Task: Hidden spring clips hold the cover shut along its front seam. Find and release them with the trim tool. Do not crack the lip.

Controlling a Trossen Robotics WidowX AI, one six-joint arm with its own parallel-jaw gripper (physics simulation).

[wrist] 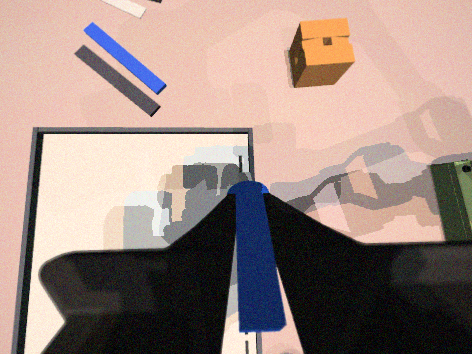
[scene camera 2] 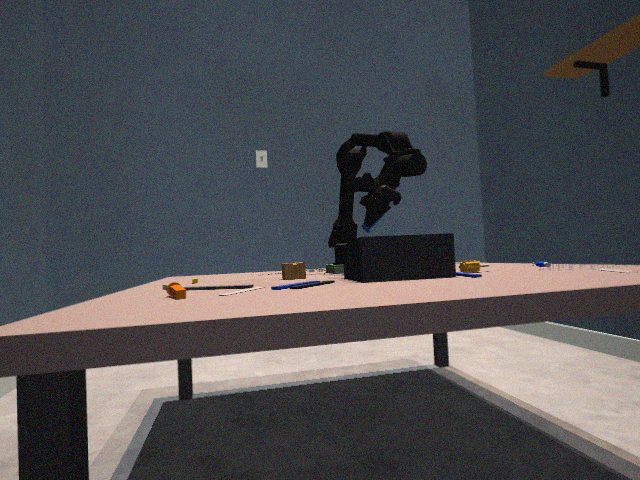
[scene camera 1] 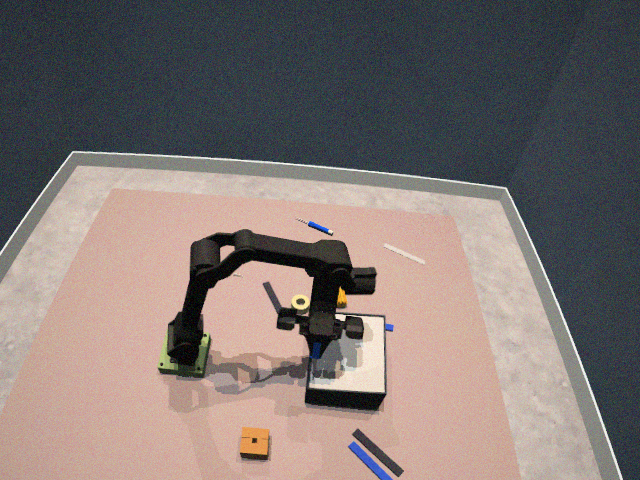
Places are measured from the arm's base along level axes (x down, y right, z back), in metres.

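Where they show: gripper, fingertip midpoint: (wrist: 248, 200) (scene camera 2: 366, 227) (scene camera 1: 315, 355); arm's base at its link origin: (scene camera 2: 343, 263) (scene camera 1: 184, 353).
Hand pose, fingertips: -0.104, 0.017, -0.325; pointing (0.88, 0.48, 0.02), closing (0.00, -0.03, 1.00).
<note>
Each offset is from my fingertips to the top centre of the thing, as dx, dy, dz. "spot": to the spot under its first point.
The cream cover @[spot: +0.041, +0.018, -0.120] (scene camera 1: 364, 374) (wrist: 85, 200) lies inside the rim of a black box @[+0.032, -0.045, -0.082] (scene camera 1: 343, 398) (scene camera 2: 408, 258) (wrist: 145, 130). Short dark slots show along its edge on the arm-base side in the wrist view, one above the tool @[+0.052, +0.031, -0.009] (wrist: 240, 163) and one below it. My gripper (scene camera 1: 316, 355) (scene camera 2: 369, 224) (wrist: 248, 200) is shut on the blue trim tool (scene camera 1: 315, 349) (scene camera 2: 366, 227) (wrist: 259, 270), tilted over that edge. In scene camera 2 the tool's visible end appears slightly above the box top. The fingers hide part of the seam; the working tip and any clips cannot be made out.
An orange block @[+0.089, +0.187, +0.117] (scene camera 1: 254, 441) (scene camera 2: 293, 271) (wrist: 327, 52) stands off the box corner. A blue strip @[+0.128, +0.214, -0.159] (wrist: 125, 58) and a dark strip @[+0.129, +0.180, -0.169] (wrist: 117, 80) lie beyond the box. A pale ring @[+0.109, -0.224, +0.045] (scene camera 1: 300, 302) and a yellow object @[+0.102, -0.278, -0.065] (scene camera 1: 341, 298) lie behind it. The arm's green base (scene camera 1: 165, 361) is at left.
</note>
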